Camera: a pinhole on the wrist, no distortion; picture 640 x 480 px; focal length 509.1 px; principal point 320.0 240.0 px. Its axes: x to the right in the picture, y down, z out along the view. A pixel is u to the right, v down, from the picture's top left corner.
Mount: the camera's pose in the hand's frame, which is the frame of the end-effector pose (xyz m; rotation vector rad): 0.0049 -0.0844 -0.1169 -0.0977 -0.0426 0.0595
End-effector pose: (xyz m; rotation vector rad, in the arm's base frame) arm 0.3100 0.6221 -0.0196 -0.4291 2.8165 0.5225
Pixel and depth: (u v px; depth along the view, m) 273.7 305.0 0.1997
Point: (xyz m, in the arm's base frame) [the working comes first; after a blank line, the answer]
In the camera's frame: -0.0182 0.0255 0.1997

0.3598 0.6211 -0.0965
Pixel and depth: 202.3 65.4 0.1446
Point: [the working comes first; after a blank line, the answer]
In the camera's frame: -0.0334 -0.0496 0.1446

0.3853 0.5327 -0.0756
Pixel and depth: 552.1 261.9 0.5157
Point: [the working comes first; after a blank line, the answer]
In the camera's frame: 0.2351 0.0222 0.5157

0.1843 0.7258 -0.4461
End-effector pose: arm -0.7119 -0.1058 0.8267 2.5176 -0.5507 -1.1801
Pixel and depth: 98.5 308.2 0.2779
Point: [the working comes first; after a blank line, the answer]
In the camera's frame: -0.1209 0.0372 0.2779

-0.9005 -0.0374 0.8085
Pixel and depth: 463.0 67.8 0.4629
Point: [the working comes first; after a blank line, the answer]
In the camera's frame: 0.1300 -0.1566 0.4629

-0.8846 -0.0379 0.4417
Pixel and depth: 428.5 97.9 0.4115
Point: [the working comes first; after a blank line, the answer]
In the camera's frame: 0.0877 -0.1149 0.4115

-0.8721 -0.0419 0.5192
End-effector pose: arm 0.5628 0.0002 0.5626 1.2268 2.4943 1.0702
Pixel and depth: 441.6 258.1 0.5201
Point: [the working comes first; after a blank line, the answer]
In the camera's frame: 0.1242 0.0185 0.5201

0.6633 0.2884 0.2790
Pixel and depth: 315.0 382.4 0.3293
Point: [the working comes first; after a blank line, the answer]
In the camera's frame: -0.0032 0.0921 0.3293

0.6856 0.1090 0.4383
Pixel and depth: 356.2 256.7 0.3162
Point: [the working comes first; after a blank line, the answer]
In the camera's frame: 0.0225 0.0104 0.3162

0.6131 0.0970 0.3923
